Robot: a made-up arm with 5 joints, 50 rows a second.
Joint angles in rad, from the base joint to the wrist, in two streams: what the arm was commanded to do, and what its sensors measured. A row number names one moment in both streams.
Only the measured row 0 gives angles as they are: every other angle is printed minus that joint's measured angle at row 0.
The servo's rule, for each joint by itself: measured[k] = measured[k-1] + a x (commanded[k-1-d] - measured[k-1]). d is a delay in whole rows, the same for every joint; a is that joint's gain. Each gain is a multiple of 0.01, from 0.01 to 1. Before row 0 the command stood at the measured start. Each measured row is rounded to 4 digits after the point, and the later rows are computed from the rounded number. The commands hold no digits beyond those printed.
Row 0, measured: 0.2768, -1.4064, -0.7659, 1.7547, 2.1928
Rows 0 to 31, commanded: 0.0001, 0.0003, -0.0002, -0.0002, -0.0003; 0.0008, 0.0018, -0.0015, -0.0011, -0.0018; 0.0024, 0.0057, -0.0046, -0.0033, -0.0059; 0.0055, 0.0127, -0.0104, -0.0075, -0.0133; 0.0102, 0.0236, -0.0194, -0.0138, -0.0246; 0.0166, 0.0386, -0.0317, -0.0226, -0.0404; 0.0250, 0.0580, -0.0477, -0.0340, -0.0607; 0.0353, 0.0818, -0.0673, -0.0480, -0.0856; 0.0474, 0.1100, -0.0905, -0.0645, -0.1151; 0.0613, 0.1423, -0.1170, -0.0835, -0.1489; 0.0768, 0.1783, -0.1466, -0.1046, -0.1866; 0.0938, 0.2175, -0.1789, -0.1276, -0.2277; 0.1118, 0.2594, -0.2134, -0.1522, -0.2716; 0.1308, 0.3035, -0.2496, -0.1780, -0.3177; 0.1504, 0.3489, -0.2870, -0.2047, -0.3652; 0.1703, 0.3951, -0.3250, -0.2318, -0.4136; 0.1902, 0.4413, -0.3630, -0.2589, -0.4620; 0.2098, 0.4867, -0.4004, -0.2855, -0.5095; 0.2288, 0.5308, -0.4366, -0.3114, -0.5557; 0.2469, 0.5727, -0.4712, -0.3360, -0.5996; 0.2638, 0.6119, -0.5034, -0.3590, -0.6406; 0.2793, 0.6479, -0.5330, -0.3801, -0.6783; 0.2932, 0.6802, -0.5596, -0.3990, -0.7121; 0.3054, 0.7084, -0.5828, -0.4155, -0.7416; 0.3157, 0.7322, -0.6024, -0.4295, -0.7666; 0.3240, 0.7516, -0.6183, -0.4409, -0.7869; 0.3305, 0.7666, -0.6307, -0.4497, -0.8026; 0.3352, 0.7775, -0.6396, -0.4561, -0.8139; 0.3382, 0.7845, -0.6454, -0.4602, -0.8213; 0.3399, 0.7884, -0.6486, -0.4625, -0.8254; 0.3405, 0.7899, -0.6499, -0.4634, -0.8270; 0.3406, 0.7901, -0.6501, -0.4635, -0.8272
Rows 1 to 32, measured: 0.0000, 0.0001, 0.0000, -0.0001, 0.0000; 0.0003, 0.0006, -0.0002, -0.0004, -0.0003; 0.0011, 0.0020, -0.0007, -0.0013, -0.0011; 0.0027, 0.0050, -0.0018, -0.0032, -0.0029; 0.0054, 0.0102, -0.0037, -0.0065, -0.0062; 0.0094, 0.0182, -0.0068, -0.0115, -0.0113; 0.0150, 0.0293, -0.0113, -0.0185, -0.0187; 0.0223, 0.0440, -0.0175, -0.0276, -0.0287; 0.0313, 0.0625, -0.0255, -0.0390, -0.0417; 0.0421, 0.0848, -0.0356, -0.0528, -0.0578; 0.0546, 0.1110, -0.0478, -0.0689, -0.0771; 0.0687, 0.1408, -0.0622, -0.0871, -0.0997; 0.0842, 0.1740, -0.0788, -0.1073, -0.1255; 0.1010, 0.2103, -0.0976, -0.1292, -0.1543; 0.1188, 0.2491, -0.1184, -0.1526, -0.1859; 0.1373, 0.2900, -0.1411, -0.1772, -0.2201; 0.1563, 0.3324, -0.1655, -0.2025, -0.2564; 0.1756, 0.3756, -0.1913, -0.2282, -0.2944; 0.1948, 0.4191, -0.2183, -0.2540, -0.3336; 0.2136, 0.4621, -0.2461, -0.2794, -0.3735; 0.2317, 0.5040, -0.2744, -0.3041, -0.4136; 0.2488, 0.5443, -0.3028, -0.3277, -0.4533; 0.2648, 0.5824, -0.3310, -0.3498, -0.4921; 0.2794, 0.6177, -0.3587, -0.3702, -0.5295; 0.2925, 0.6498, -0.3855, -0.3886, -0.5651; 0.3038, 0.6783, -0.4111, -0.4048, -0.5984; 0.3134, 0.7030, -0.4353, -0.4187, -0.6290; 0.3212, 0.7239, -0.4578, -0.4303, -0.6567; 0.3273, 0.7409, -0.4784, -0.4396, -0.6814; 0.3318, 0.7542, -0.4971, -0.4467, -0.7030; 0.3349, 0.7642, -0.5139, -0.4519, -0.7216; 0.3370, 0.7715, -0.5289, -0.4555, -0.7374
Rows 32 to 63, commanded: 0.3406, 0.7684, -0.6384, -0.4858, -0.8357; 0.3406, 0.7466, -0.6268, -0.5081, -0.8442; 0.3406, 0.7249, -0.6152, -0.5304, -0.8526; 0.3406, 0.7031, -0.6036, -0.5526, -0.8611; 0.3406, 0.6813, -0.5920, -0.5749, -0.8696; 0.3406, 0.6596, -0.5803, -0.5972, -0.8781; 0.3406, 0.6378, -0.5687, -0.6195, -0.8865; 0.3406, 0.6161, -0.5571, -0.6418, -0.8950; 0.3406, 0.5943, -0.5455, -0.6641, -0.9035; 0.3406, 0.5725, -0.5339, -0.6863, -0.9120; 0.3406, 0.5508, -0.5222, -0.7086, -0.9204; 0.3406, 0.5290, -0.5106, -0.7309, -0.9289; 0.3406, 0.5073, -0.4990, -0.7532, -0.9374; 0.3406, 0.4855, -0.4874, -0.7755, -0.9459; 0.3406, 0.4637, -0.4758, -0.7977, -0.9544; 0.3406, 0.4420, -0.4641, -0.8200, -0.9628; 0.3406, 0.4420, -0.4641, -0.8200, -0.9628; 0.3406, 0.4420, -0.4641, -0.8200, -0.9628; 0.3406, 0.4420, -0.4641, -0.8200, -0.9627; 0.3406, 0.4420, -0.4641, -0.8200, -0.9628; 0.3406, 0.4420, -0.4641, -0.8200, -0.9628; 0.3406, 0.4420, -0.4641, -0.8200, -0.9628; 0.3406, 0.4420, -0.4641, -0.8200, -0.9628; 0.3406, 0.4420, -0.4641, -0.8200, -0.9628; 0.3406, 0.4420, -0.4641, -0.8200, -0.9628; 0.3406, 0.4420, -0.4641, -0.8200, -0.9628; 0.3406, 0.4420, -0.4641, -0.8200, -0.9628; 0.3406, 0.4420, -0.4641, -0.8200, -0.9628; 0.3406, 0.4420, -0.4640, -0.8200, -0.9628; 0.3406, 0.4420, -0.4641, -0.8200, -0.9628; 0.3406, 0.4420, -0.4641, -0.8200, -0.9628; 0.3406, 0.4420, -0.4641, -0.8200, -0.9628
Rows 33 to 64, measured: 0.3383, 0.7706, -0.5409, -0.4649, -0.7521; 0.3391, 0.7639, -0.5503, -0.4783, -0.7659; 0.3396, 0.7530, -0.5574, -0.4945, -0.7789; 0.3400, 0.7390, -0.5625, -0.5125, -0.7912; 0.3402, 0.7228, -0.5657, -0.5318, -0.8030; 0.3403, 0.7051, -0.5673, -0.5521, -0.8143; 0.3404, 0.6863, -0.5675, -0.5730, -0.8251; 0.3405, 0.6666, -0.5664, -0.5943, -0.8356; 0.3405, 0.6464, -0.5641, -0.6159, -0.8458; 0.3405, 0.6257, -0.5608, -0.6377, -0.8557; 0.3405, 0.6047, -0.5566, -0.6597, -0.8654; 0.3405, 0.5835, -0.5515, -0.6818, -0.8749; 0.3405, 0.5622, -0.5457, -0.7039, -0.8843; 0.3405, 0.5407, -0.5393, -0.7261, -0.8935; 0.3405, 0.5191, -0.5323, -0.7483, -0.9026; 0.3405, 0.4975, -0.5248, -0.7705, -0.9116; 0.3405, 0.4820, -0.5181, -0.7858, -0.9193; 0.3405, 0.4708, -0.5122, -0.7964, -0.9258; 0.3405, 0.4627, -0.5069, -0.8037, -0.9313; 0.3405, 0.4569, -0.5022, -0.8088, -0.9360; 0.3405, 0.4527, -0.4980, -0.8123, -0.9400; 0.3405, 0.4497, -0.4943, -0.8147, -0.9434; 0.3405, 0.4475, -0.4910, -0.8163, -0.9463; 0.3405, 0.4460, -0.4880, -0.8174, -0.9488; 0.3405, 0.4449, -0.4854, -0.8182, -0.9509; 0.3405, 0.4441, -0.4831, -0.8188, -0.9527; 0.3405, 0.4435, -0.4810, -0.8192, -0.9542; 0.3405, 0.4431, -0.4791, -0.8194, -0.9555; 0.3405, 0.4428, -0.4774, -0.8196, -0.9566; 0.3405, 0.4426, -0.4759, -0.8197, -0.9575; 0.3405, 0.4424, -0.4746, -0.8198, -0.9583; 0.3405, 0.4423, -0.4734, -0.8199, -0.9590
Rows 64 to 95, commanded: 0.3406, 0.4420, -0.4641, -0.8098, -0.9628; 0.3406, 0.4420, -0.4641, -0.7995, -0.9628; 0.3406, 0.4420, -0.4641, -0.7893, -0.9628; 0.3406, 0.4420, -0.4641, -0.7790, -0.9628; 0.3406, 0.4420, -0.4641, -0.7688, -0.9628; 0.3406, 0.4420, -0.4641, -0.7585, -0.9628; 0.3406, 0.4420, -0.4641, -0.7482, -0.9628; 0.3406, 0.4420, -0.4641, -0.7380, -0.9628; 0.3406, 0.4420, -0.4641, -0.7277, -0.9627; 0.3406, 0.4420, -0.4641, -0.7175, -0.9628; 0.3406, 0.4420, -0.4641, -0.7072, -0.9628; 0.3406, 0.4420, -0.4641, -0.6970, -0.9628; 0.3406, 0.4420, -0.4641, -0.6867, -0.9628; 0.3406, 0.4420, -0.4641, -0.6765, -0.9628; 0.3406, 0.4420, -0.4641, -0.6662, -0.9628; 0.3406, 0.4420, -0.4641, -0.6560, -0.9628; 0.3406, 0.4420, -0.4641, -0.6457, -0.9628; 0.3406, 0.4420, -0.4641, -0.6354, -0.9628; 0.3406, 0.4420, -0.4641, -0.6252, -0.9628; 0.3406, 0.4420, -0.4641, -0.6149, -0.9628; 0.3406, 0.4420, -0.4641, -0.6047, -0.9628; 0.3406, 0.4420, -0.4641, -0.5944, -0.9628; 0.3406, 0.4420, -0.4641, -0.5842, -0.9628; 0.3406, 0.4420, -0.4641, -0.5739, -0.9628; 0.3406, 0.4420, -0.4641, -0.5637, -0.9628; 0.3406, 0.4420, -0.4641, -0.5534, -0.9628; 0.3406, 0.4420, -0.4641, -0.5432, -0.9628; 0.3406, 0.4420, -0.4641, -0.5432, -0.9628; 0.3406, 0.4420, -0.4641, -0.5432, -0.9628; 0.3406, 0.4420, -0.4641, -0.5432, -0.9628; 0.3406, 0.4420, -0.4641, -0.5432, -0.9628; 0.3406, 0.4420, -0.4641, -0.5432, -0.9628
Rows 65 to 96, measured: 0.3405, 0.4422, -0.4724, -0.8168, -0.9596; 0.3405, 0.4421, -0.4715, -0.8114, -0.9601; 0.3405, 0.4421, -0.4707, -0.8045, -0.9605; 0.3405, 0.4421, -0.4700, -0.7966, -0.9608; 0.3405, 0.4421, -0.4694, -0.7880, -0.9611; 0.3405, 0.4421, -0.4688, -0.7789, -0.9614; 0.3405, 0.4421, -0.4683, -0.7694, -0.9616; 0.3405, 0.4421, -0.4678, -0.7597, -0.9618; 0.3405, 0.4421, -0.4674, -0.7498, -0.9619; 0.3405, 0.4421, -0.4670, -0.7398, -0.9620; 0.3405, 0.4421, -0.4667, -0.7297, -0.9621; 0.3405, 0.4421, -0.4664, -0.7196, -0.9622; 0.3405, 0.4421, -0.4661, -0.7094, -0.9623; 0.3405, 0.4421, -0.4659, -0.6992, -0.9624; 0.3405, 0.4421, -0.4657, -0.6890, -0.9625; 0.3405, 0.4421, -0.4655, -0.6788, -0.9625; 0.3405, 0.4421, -0.4653, -0.6685, -0.9625; 0.3405, 0.4421, -0.4652, -0.6582, -0.9625; 0.3405, 0.4421, -0.4651, -0.6480, -0.9625; 0.3405, 0.4421, -0.4650, -0.6377, -0.9625; 0.3405, 0.4421, -0.4649, -0.6275, -0.9625; 0.3405, 0.4421, -0.4648, -0.6172, -0.9625; 0.3405, 0.4421, -0.4647, -0.6070, -0.9625; 0.3405, 0.4421, -0.4646, -0.5967, -0.9625; 0.3405, 0.4421, -0.4645, -0.5865, -0.9625; 0.3405, 0.4421, -0.4645, -0.5762, -0.9625; 0.3405, 0.4421, -0.4645, -0.5660, -0.9625; 0.3405, 0.4421, -0.4645, -0.5589, -0.9625; 0.3405, 0.4421, -0.4645, -0.5540, -0.9625; 0.3405, 0.4421, -0.4645, -0.5507, -0.9625; 0.3405, 0.4421, -0.4645, -0.5484, -0.9625; 0.3405, 0.4421, -0.4645, -0.5468, -0.9625
